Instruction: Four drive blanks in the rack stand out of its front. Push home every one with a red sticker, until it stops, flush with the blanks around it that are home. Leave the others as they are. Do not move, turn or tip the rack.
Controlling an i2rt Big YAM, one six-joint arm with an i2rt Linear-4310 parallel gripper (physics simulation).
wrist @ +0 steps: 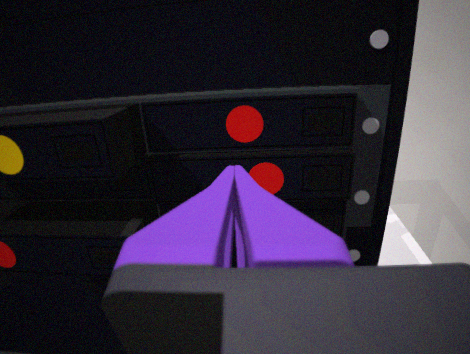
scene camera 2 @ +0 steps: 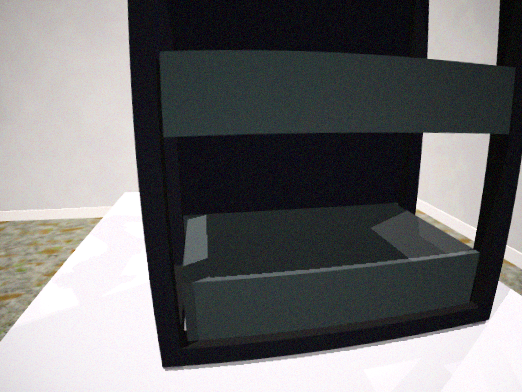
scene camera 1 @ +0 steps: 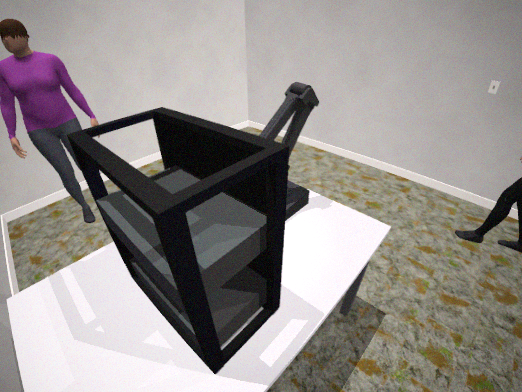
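The black rack stands upright on the table. In the wrist view, the upper right blank has a red sticker; the blank below it has another red sticker, partly behind the fingers. Both look about level with each other. At the left, a blank with a yellow sticker stands out, its side face showing. Below it, a blank with a red sticker shows a lit top face and seems to stand out. My gripper is shut and empty, its tips before the right column; contact cannot be told.
The arm rises behind the rack. Grey bays show through the rack's open back. The white table ends at the right. A person in purple stands at the left; another person's legs show at the right.
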